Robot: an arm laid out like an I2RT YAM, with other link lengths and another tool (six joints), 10 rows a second.
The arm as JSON. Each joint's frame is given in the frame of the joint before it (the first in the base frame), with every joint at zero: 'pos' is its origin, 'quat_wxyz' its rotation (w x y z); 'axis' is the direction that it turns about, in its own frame. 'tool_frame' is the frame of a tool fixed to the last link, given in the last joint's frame.
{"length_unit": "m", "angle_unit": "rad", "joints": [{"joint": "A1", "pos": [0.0, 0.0, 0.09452], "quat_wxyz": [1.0, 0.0, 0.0, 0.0], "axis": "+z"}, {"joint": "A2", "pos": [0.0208, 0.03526, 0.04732], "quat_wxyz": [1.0, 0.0, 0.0, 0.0], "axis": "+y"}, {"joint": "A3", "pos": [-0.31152, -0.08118, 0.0], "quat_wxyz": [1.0, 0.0, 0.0, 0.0], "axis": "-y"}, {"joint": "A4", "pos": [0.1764, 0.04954, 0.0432], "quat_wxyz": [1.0, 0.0, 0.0, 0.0], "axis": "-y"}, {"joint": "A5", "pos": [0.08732, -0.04, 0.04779], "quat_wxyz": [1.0, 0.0, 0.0, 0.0], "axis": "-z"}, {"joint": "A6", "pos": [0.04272, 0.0, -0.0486], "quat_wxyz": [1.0, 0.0, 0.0, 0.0], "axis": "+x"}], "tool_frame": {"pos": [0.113, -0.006, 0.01], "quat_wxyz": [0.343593, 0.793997, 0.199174, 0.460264]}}
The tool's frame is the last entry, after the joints.
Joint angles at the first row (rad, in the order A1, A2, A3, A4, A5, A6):
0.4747, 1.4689, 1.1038, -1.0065, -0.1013, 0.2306
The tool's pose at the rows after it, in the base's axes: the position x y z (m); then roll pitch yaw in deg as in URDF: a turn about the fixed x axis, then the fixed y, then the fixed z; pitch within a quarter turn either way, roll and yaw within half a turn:
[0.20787 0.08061 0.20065 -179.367 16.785 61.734]
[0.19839 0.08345 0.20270 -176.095 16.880 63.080]
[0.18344 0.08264 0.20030 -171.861 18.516 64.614]
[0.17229 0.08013 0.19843 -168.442 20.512 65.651]
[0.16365 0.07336 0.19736 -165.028 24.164 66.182]
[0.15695 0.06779 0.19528 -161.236 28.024 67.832]
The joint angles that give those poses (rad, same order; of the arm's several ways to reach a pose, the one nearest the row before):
0.4747, 1.4689, 1.1526, -1.0717, -0.1360, 0.2310
0.4747, 1.4708, 1.1702, -1.1202, -0.1802, 0.2314
0.4747, 1.4773, 1.1702, -1.1786, -0.2199, 0.2317
0.4713, 1.4902, 1.1744, -1.2320, -0.2428, 0.2314
0.4576, 1.5215, 1.1973, -1.3079, -0.2451, 0.2310
0.4458, 1.5669, 1.2198, -1.3777, -0.2443, 0.2192

